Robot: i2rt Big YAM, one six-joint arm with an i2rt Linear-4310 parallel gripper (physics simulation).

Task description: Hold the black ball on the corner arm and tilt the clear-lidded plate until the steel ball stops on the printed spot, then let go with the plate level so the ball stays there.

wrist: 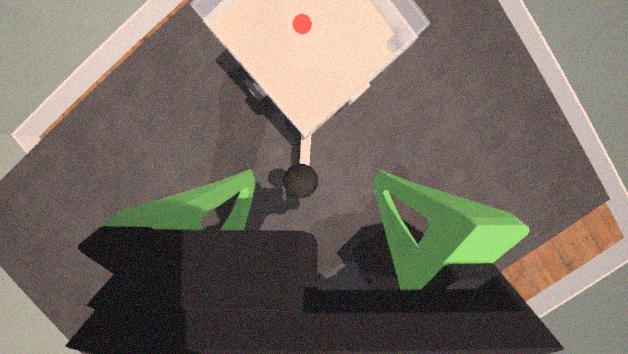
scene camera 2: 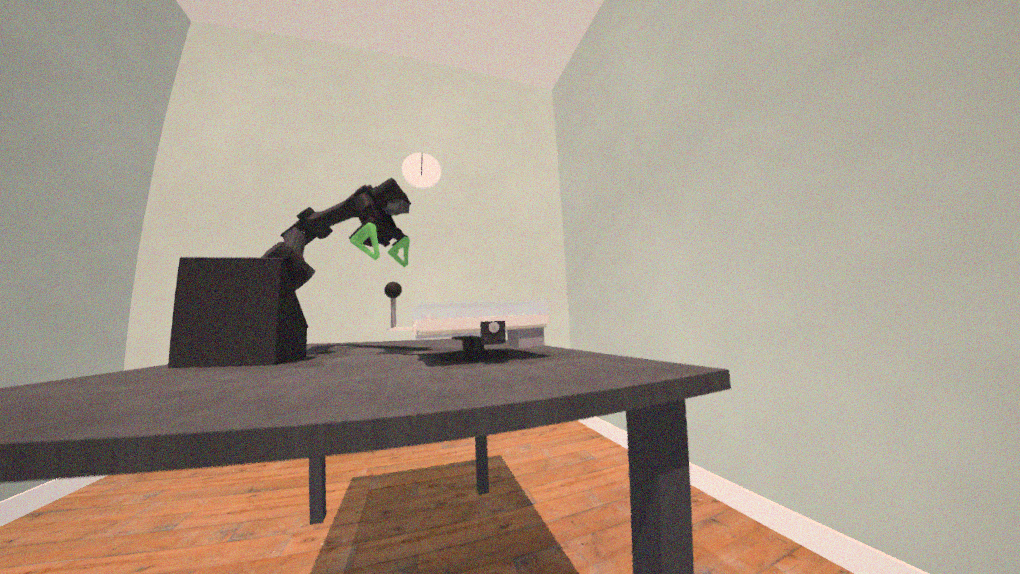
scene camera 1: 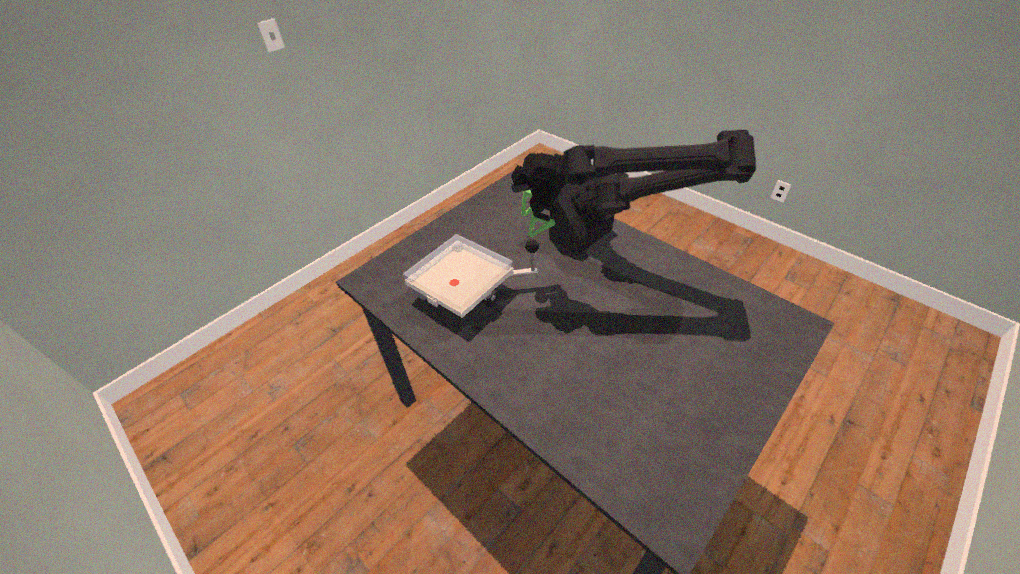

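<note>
The clear-lidded plate [scene camera 1: 470,267] [scene camera 2: 442,328] [wrist: 280,65] stands raised over the table and looks close to level. Its red printed spot [scene camera 1: 454,282] [wrist: 302,24] is uncovered. The steel ball [wrist: 394,43] shows faintly as a grey round near the right corner in the wrist view, away from the spot. The black ball [scene camera 1: 531,246] [scene camera 2: 393,289] [wrist: 300,180] tops an upright post on the white corner arm [scene camera 1: 524,271] [scene camera 2: 403,329] [wrist: 305,150]. My gripper [scene camera 1: 530,224] [scene camera 2: 390,261] [wrist: 314,176] is open and empty, tilted, with its green fingertips above the black ball, not touching it.
The dark table [scene camera 1: 606,399] [scene camera 2: 356,399] bears the plate's dark support [scene camera 2: 472,345] and a small dark block [scene camera 2: 492,331] with a light round face. A big black box [scene camera 2: 224,310] stands beside the arm's base in scene camera 2. A table edge lies close behind the plate.
</note>
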